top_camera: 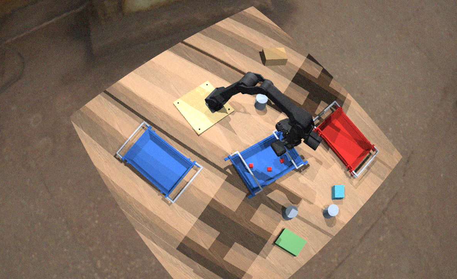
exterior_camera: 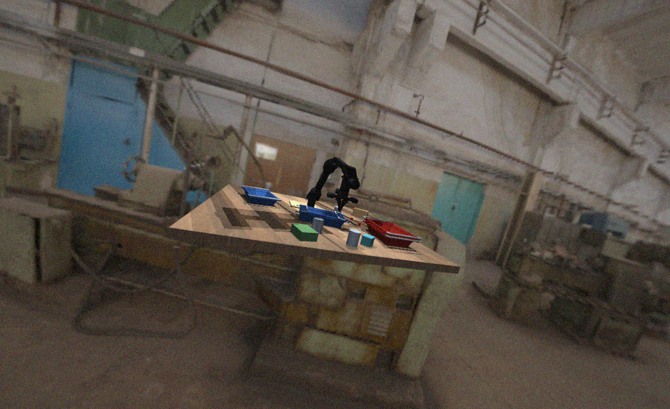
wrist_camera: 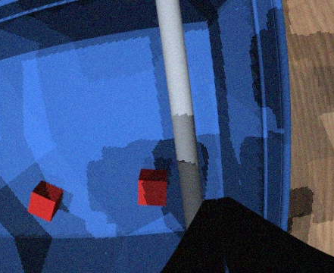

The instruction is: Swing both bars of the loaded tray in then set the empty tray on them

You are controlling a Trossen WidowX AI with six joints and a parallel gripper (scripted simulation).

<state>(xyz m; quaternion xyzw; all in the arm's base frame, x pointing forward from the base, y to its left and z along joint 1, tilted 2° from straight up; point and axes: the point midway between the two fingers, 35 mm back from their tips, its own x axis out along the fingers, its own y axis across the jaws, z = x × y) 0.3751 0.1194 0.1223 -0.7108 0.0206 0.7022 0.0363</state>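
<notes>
Right now my gripper tip is 270 mm past the blue tray, 490 mm to the left of it and 40 mm above it. The rest, counted from my gripper tip: cyan cube 310 mm ahead, 90 mm to the left, 60 mm below; green block 350 mm ahead, 230 mm to the right, 70 mm below; tan box 440 mm behind, 310 mm to the left, 60 mm below.
</notes>
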